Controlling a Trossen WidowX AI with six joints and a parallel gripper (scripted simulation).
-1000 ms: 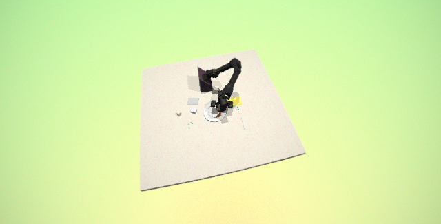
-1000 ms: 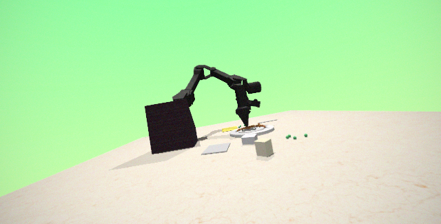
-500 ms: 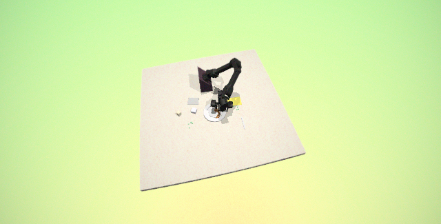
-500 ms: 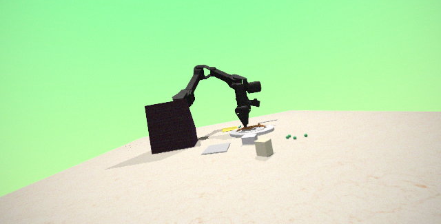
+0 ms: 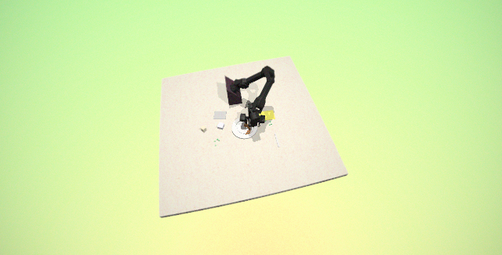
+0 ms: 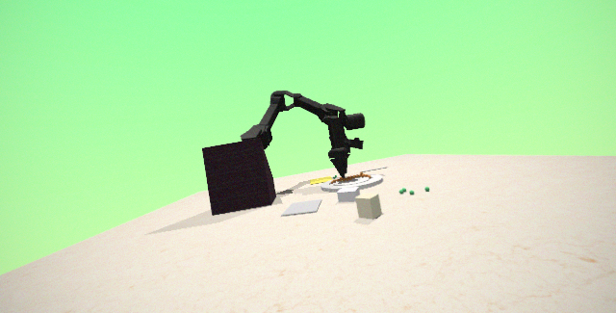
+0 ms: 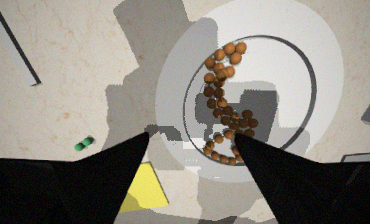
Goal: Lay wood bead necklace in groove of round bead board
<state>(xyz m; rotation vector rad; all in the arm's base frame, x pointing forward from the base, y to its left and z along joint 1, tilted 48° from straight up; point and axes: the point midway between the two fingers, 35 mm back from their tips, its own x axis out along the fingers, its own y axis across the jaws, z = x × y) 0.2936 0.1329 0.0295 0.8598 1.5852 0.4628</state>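
My gripper tip is now 70 mm to the left of the round white bead board, 10 mm short of it and 10 mm above it. From my gripper tip the other things lie so: thin white strip 160 mm to the left, 160 mm ahead, 20 mm below; then yellow card 130 mm to the left, 80 mm behind, 20 mm below; then grey flat plate 250 mm to the right, 150 mm behind, 20 mm below.
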